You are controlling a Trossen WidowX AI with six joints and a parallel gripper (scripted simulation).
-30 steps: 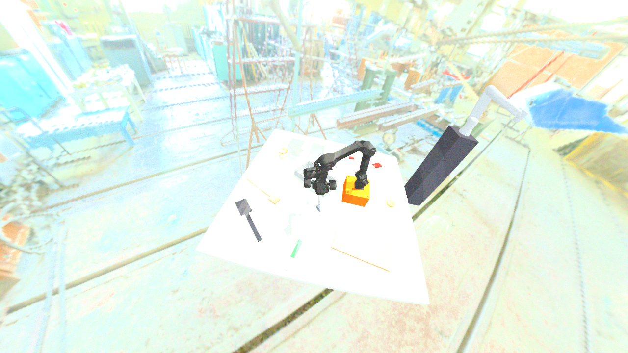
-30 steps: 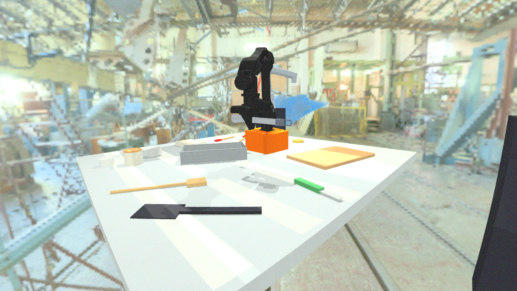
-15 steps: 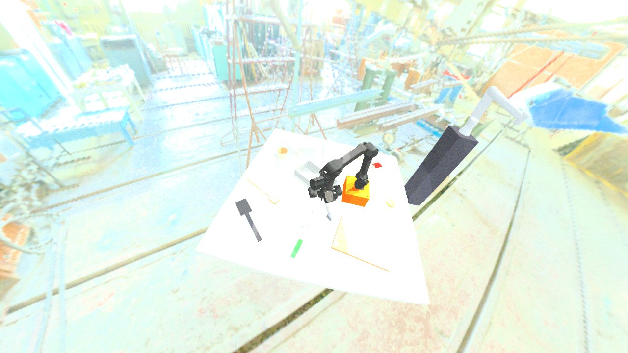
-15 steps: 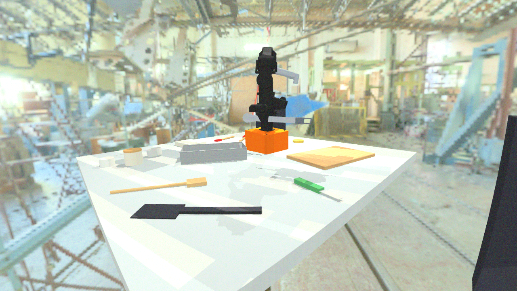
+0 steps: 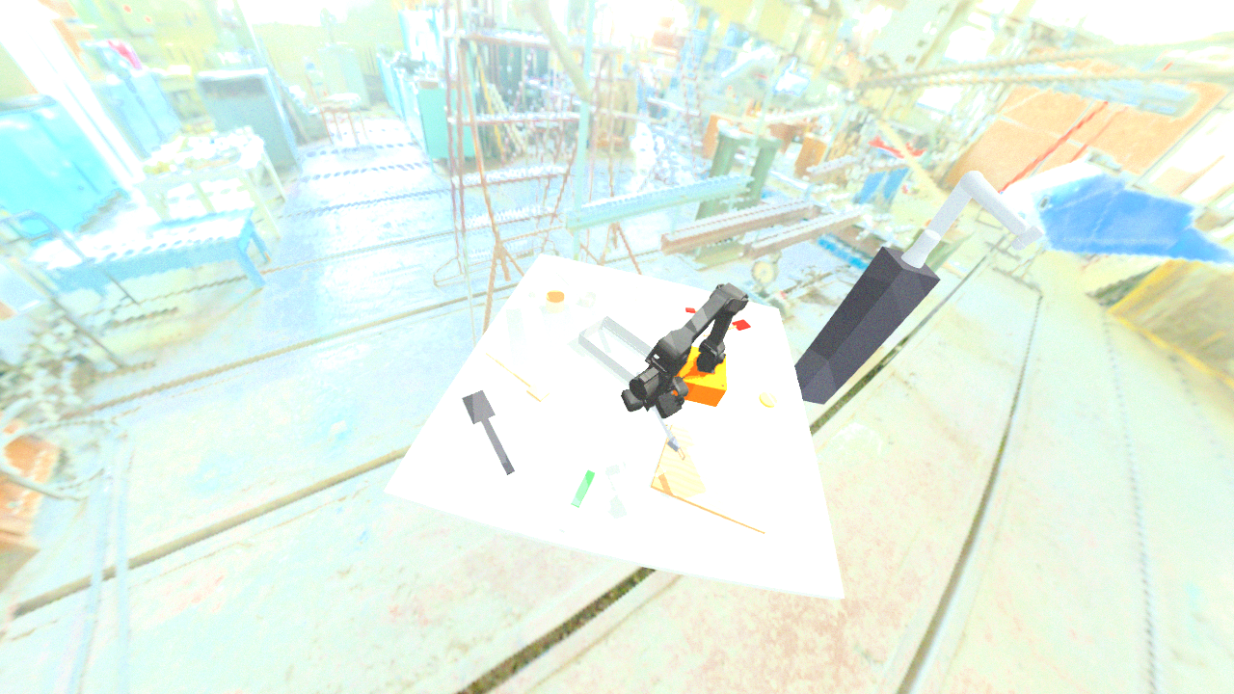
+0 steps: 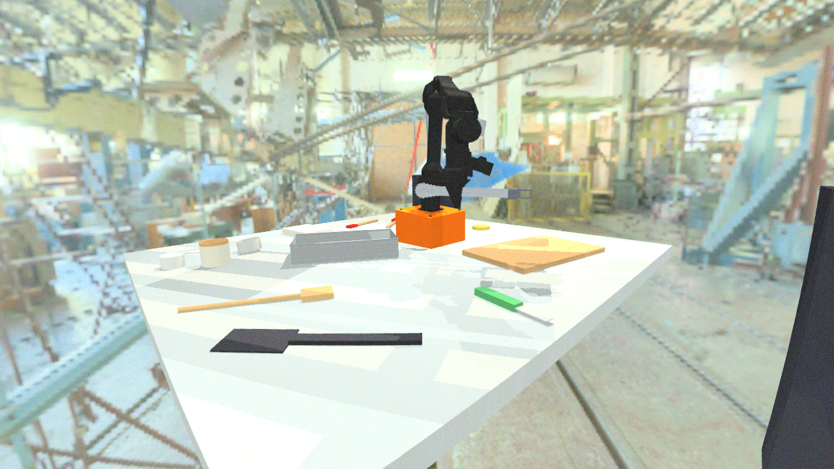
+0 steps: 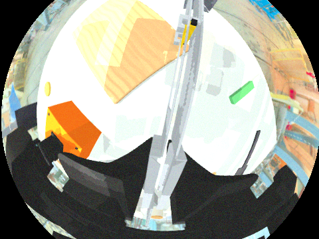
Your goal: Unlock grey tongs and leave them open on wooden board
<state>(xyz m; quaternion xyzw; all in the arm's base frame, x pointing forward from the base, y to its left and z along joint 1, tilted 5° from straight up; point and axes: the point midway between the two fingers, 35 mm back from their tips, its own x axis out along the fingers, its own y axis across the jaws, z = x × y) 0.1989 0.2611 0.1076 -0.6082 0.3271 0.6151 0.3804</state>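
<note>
Right now my gripper tip is 250 mm past the wooden board, 90 mm to the right of it and 150 mm above it. Also, from my gripper tip: grey roasting tin 110 mm ahead, 340 mm to the right, 130 mm below; green-handled tool 160 mm ahead, 250 mm to the left, 150 mm below; black spatula 480 mm ahead, 70 mm to the left, 150 mm below.
</note>
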